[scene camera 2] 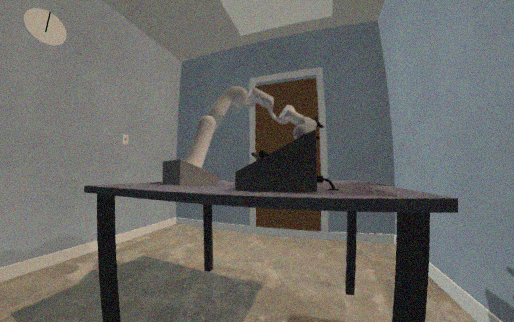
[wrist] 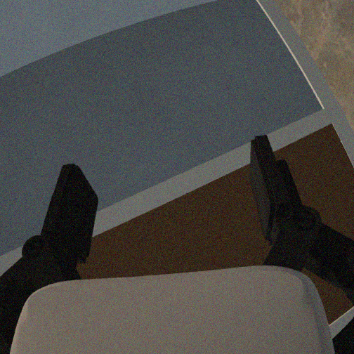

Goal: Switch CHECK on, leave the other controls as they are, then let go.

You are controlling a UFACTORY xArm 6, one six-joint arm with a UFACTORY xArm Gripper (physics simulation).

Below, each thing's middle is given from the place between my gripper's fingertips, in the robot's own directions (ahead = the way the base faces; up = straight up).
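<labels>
Dark sloped console (scene camera 2: pixel 293 167): 23 cm below my hand, 50 cm to the right of it, 22 cm behind it.
</labels>
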